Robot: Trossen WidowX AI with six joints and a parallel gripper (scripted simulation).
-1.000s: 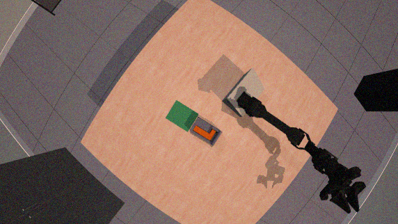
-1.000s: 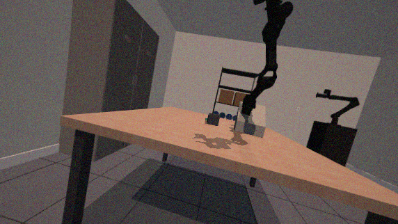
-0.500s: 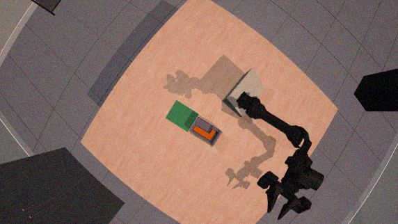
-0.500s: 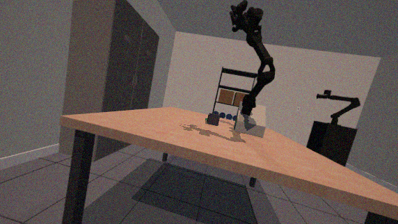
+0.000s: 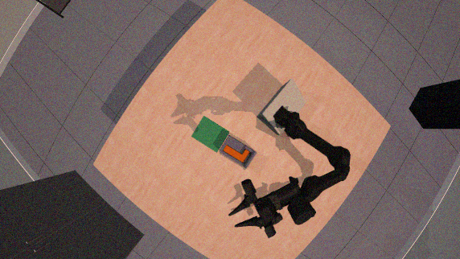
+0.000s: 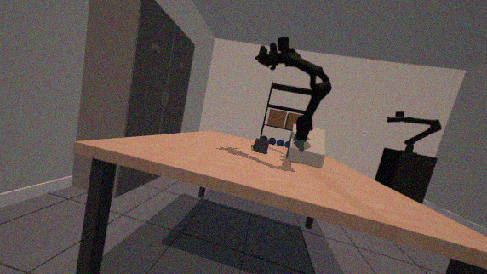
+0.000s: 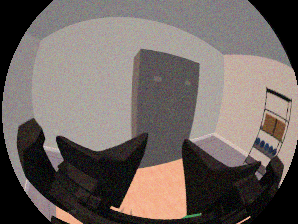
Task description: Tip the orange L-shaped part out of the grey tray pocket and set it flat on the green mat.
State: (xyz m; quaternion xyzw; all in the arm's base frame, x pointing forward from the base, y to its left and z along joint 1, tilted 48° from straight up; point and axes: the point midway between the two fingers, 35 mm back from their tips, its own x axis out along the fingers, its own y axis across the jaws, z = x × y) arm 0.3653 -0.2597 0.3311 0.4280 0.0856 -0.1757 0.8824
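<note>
My gripper tip is 140 mm past the orange L-shaped part, 70 mm to the left of it and 540 mm above it. From my gripper tip the other things lie so: green mat 110 mm behind, 240 mm to the right, 600 mm below.
</note>
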